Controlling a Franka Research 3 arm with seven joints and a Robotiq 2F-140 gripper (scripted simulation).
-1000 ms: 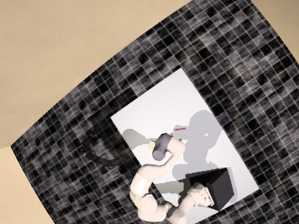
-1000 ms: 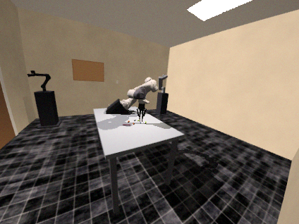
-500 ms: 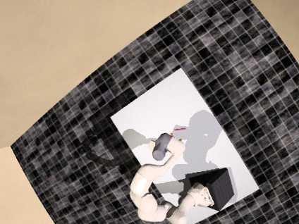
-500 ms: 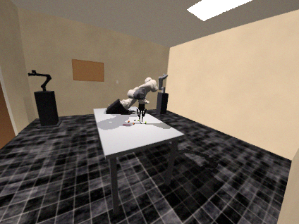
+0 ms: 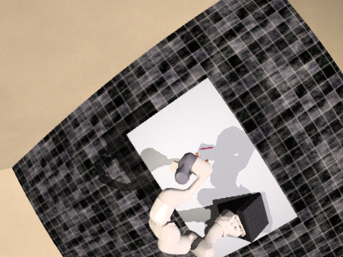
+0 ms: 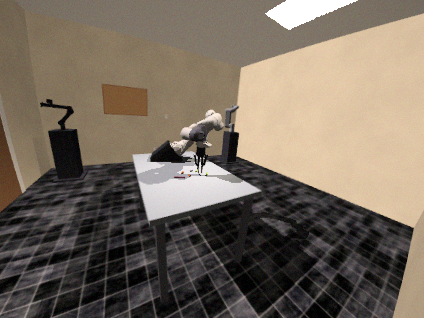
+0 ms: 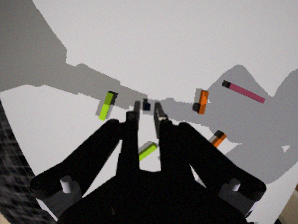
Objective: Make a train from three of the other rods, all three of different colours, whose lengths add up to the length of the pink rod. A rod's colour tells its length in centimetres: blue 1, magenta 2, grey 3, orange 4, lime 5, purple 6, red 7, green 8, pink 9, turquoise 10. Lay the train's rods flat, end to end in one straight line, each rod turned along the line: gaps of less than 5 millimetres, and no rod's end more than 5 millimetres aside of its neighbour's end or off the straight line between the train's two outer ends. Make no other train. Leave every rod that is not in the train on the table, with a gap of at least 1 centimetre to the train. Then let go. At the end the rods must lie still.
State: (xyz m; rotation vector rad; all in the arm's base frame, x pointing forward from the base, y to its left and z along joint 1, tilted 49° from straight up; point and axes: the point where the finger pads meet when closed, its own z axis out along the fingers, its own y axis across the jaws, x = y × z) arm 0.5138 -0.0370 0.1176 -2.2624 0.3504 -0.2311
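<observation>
My hand is 5 cm above the blue rod. From my hand the other things lie so: pink rod: 19 cm to the right, 5 cm below; then grey rod: 11 cm behind, 3 cm to the right, 5 cm below.
</observation>
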